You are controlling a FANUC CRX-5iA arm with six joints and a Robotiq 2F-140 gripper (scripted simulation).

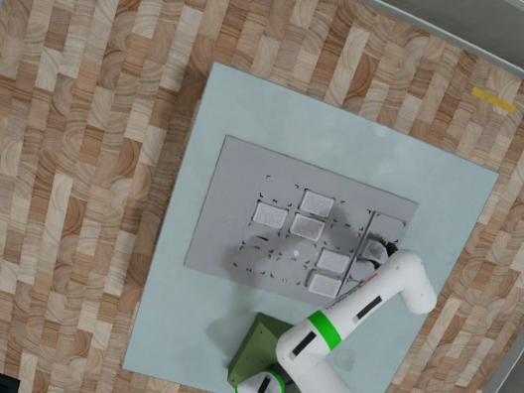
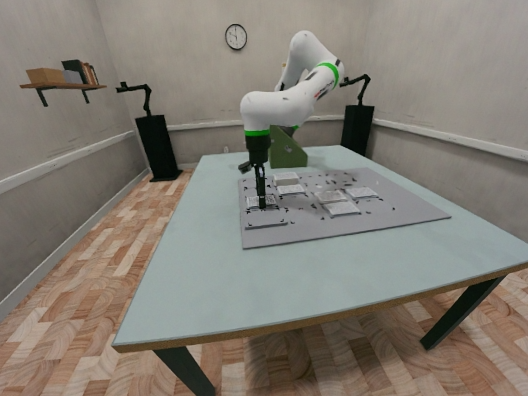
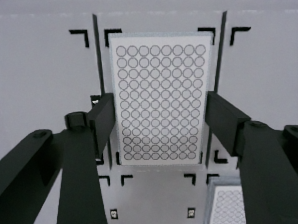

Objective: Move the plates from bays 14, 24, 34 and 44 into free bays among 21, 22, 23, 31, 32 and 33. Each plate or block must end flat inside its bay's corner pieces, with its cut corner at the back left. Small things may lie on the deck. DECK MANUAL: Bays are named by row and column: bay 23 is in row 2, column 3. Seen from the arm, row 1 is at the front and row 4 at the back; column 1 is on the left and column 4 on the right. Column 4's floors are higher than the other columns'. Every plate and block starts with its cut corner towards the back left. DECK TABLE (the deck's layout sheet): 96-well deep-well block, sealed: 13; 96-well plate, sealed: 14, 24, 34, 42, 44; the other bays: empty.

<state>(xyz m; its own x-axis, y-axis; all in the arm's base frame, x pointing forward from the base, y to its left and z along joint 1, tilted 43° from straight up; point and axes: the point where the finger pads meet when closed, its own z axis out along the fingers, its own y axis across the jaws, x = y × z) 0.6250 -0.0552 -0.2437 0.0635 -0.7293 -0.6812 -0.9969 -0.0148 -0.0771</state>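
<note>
The small white round thing lies 11 cm behind my hand, 24 cm to the left of it and 4 cm below it. Round my hand: sealed 96-well plate 2 cm below; then small white patch 14 cm behind, 32 cm to the left, 4 cm below; then sealed deep-well block 22 cm behind, 15 cm to the left, 2 cm below.
</note>
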